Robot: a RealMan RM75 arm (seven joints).
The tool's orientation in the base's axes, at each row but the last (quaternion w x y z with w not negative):
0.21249 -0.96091 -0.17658 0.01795
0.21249 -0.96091 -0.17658 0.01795
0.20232 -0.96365 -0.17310 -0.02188
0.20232 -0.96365 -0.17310 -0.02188
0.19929 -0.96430 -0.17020 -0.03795
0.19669 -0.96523 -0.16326 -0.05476
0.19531 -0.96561 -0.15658 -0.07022
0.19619 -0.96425 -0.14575 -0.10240
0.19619 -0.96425 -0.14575 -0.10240
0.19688 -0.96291 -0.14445 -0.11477
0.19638 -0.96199 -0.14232 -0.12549
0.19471 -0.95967 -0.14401 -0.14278
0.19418 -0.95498 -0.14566 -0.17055
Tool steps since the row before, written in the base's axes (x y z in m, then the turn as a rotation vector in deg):
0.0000 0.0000 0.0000 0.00 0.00 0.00
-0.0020 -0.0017 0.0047 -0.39 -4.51 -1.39
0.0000 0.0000 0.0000 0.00 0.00 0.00
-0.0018 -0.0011 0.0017 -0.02 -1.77 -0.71
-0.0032 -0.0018 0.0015 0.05 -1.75 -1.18
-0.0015 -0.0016 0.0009 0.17 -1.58 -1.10
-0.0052 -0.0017 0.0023 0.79 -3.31 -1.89
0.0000 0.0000 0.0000 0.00 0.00 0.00
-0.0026 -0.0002 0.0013 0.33 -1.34 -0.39
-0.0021 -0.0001 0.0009 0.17 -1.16 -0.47
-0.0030 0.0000 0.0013 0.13 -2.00 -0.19
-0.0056 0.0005 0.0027 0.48 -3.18 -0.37
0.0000 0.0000 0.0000 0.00 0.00 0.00
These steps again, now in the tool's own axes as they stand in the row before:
0.0000 0.0000 0.0000 0.00 0.00 0.00
-0.0023 -0.0012 -0.0047 -1.99 4.27 -0.51
0.0000 0.0000 0.0000 0.00 0.00 0.00
-0.0019 -0.0003 -0.0019 -0.67 1.78 -0.05
-0.0034 -0.0001 -0.0021 -0.67 1.97 0.39
-0.0017 0.0006 -0.0015 -0.49 1.83 0.39
-0.0049 -0.0010 -0.0032 -0.54 3.83 0.46
0.0000 0.0000 0.0000 0.00 0.00 0.00
-0.0022 -0.0011 -0.0016 -0.11 1.42 -0.15
-0.0017 -0.0009 -0.0012 -0.24 1.24 -0.03
-0.0024 -0.0014 -0.0017 -0.38 1.87 -0.63
-0.0041 -0.0032 -0.0034 -0.38 3.09 -0.89
0.0000 0.0000 0.0000 0.00 0.00 0.00

